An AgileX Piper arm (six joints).
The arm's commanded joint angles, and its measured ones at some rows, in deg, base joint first. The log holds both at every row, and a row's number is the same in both.
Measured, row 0:
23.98 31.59 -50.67 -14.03 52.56 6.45
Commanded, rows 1 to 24:
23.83 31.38 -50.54 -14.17 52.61 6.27
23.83 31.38 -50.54 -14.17 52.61 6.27
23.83 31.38 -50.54 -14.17 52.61 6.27
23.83 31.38 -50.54 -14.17 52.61 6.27
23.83 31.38 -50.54 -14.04 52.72 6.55
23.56 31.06 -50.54 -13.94 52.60 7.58
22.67 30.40 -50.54 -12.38 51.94 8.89
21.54 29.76 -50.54 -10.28 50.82 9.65
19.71 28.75 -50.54 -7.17 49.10 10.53
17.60 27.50 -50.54 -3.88 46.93 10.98
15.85 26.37 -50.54 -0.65 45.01 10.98
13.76 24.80 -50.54 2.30 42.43 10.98
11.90 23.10 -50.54 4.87 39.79 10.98
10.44 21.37 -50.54 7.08 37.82 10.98
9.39 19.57 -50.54 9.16 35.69 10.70
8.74 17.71 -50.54 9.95 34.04 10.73
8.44 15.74 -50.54 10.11 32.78 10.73
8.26 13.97 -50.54 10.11 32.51 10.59
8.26 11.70 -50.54 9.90 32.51 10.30
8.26 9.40 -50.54 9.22 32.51 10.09
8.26 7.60 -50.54 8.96 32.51 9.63
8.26 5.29 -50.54 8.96 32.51 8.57
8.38 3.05 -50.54 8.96 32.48 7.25
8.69 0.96 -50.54 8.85 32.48 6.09
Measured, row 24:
8.64 8.01 -50.67 9.00 33.71 9.73
